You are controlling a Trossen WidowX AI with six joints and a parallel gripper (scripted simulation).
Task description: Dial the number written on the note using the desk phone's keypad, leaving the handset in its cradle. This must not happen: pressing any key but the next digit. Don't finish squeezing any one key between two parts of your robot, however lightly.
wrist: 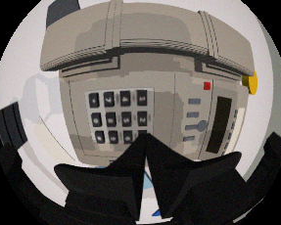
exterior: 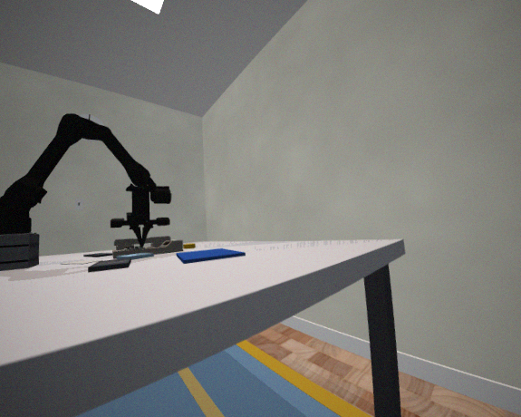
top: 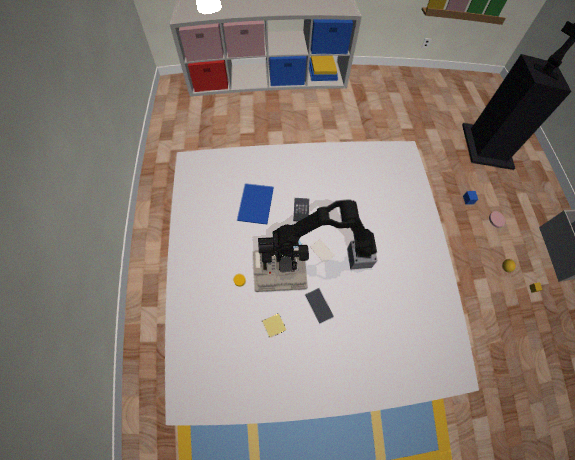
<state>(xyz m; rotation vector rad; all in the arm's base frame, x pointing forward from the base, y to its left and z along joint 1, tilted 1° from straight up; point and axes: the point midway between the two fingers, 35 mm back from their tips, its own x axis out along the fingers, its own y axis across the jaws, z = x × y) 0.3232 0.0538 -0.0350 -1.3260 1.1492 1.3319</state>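
Now: hand 4 cm to the right of the beige desk phone, 4 cm above it and 2 cm short of it. Round my hand: dark grey card: 18 cm to the left, 16 cm behind, 6 cm below; then handset: 9 cm to the left, 2 cm below; then cream note: 16 cm behind, 7 cm to the right, 6 cm below.
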